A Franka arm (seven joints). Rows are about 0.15 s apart.
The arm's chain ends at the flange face. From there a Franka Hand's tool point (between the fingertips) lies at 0.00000 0.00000 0.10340 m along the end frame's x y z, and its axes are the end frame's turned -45 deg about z.
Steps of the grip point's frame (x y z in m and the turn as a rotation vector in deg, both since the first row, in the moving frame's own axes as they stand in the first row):
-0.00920 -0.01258 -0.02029 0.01 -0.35 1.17
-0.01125 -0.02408 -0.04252 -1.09 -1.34 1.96
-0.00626 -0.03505 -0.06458 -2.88 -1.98 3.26
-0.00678 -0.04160 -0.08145 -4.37 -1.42 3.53
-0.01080 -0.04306 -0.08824 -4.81 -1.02 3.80
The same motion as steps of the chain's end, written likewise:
-0.01494 -0.00282 -0.02029 -0.24 -0.25 1.17
-0.02461 -0.01217 -0.04247 -1.72 -0.18 1.96
-0.03018 -0.02658 -0.06439 -3.44 0.64 3.26
-0.03774 -0.03211 -0.08112 -4.09 2.09 3.53
-0.04267 -0.03040 -0.08786 -4.12 2.68 3.80

